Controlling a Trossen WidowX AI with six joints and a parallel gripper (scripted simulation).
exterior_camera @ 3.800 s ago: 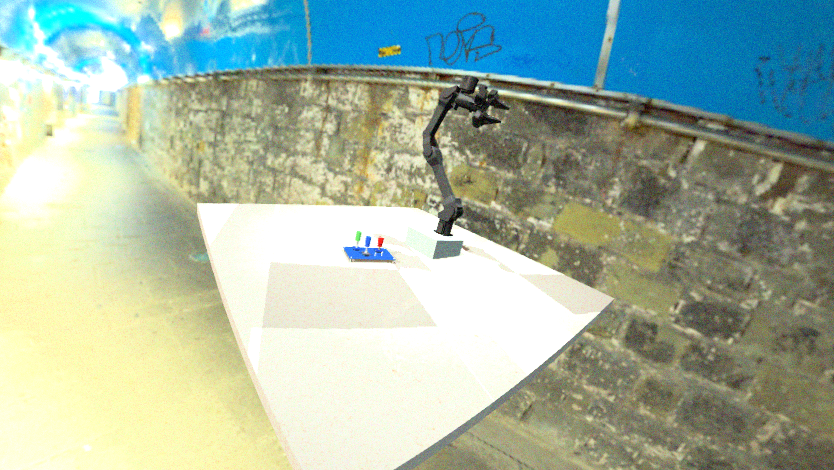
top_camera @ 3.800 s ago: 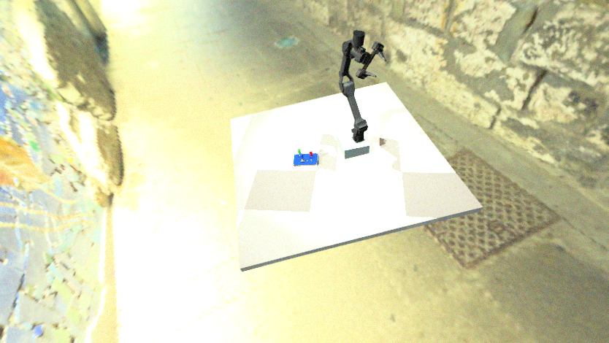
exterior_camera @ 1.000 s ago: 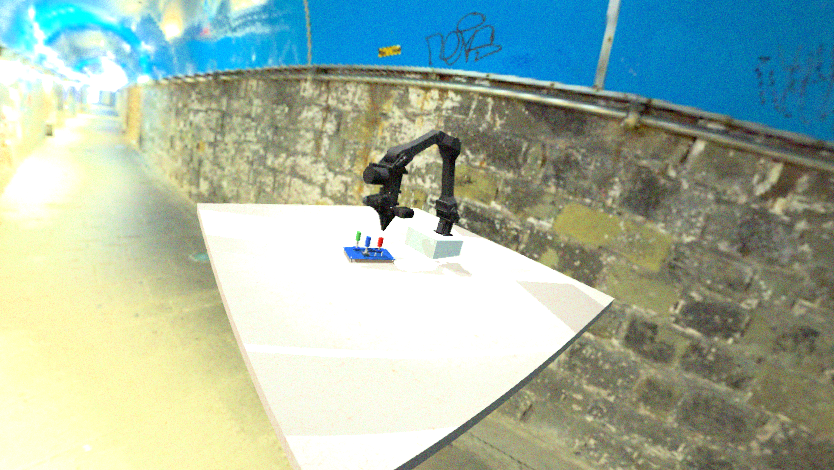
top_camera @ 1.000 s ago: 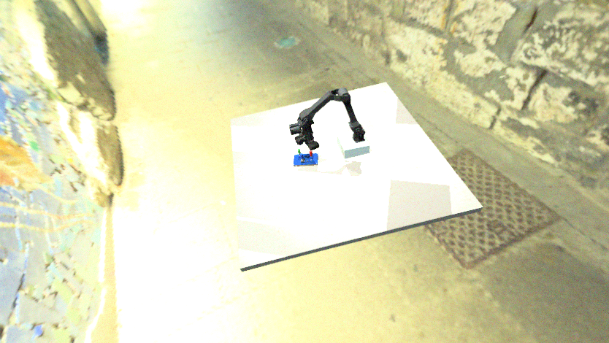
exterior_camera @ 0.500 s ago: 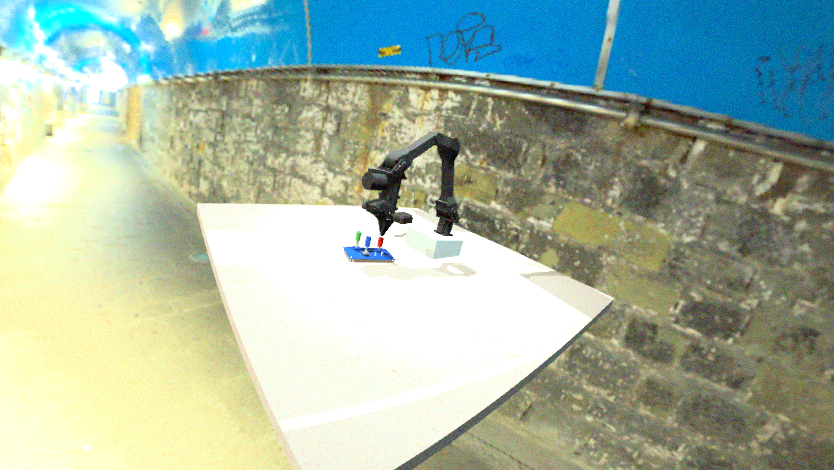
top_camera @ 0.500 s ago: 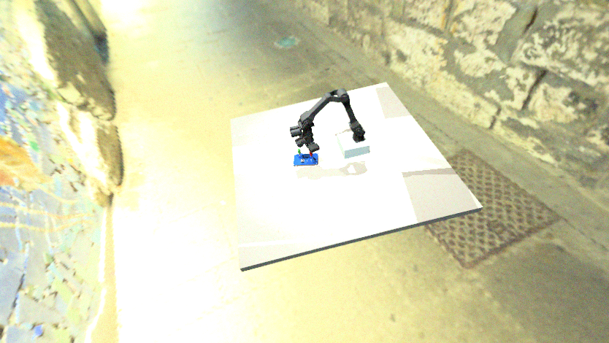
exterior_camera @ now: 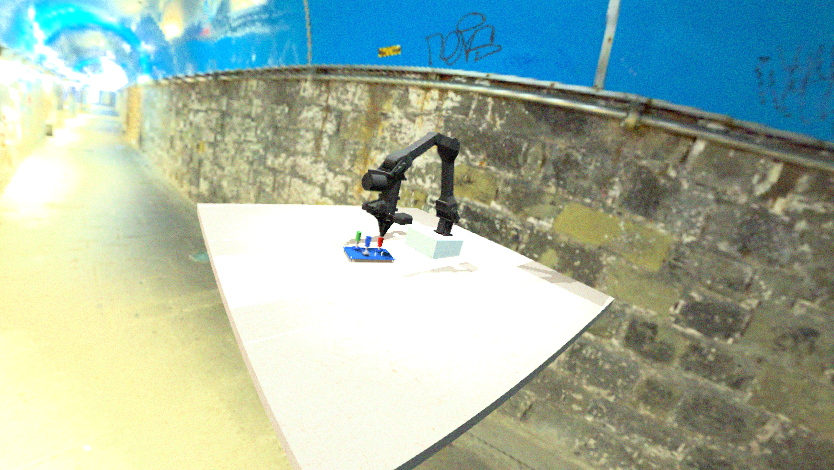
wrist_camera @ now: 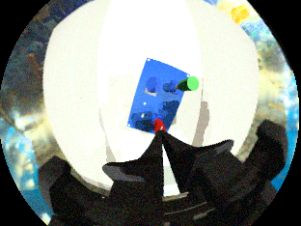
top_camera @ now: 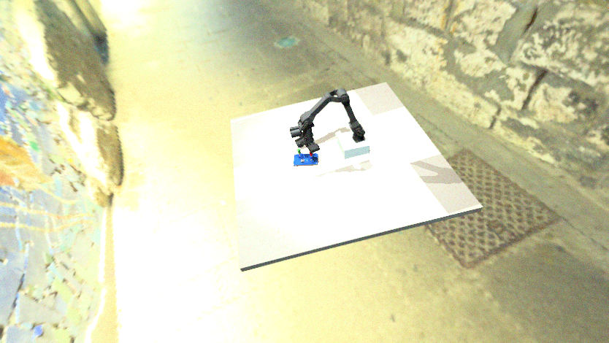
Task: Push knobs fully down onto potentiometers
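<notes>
Now: gripper tip 20 mm above the red knob. Also, from my gripper tip: blue knob 70 mm ahead, 10 mm to the left, 10 mm below.
</notes>
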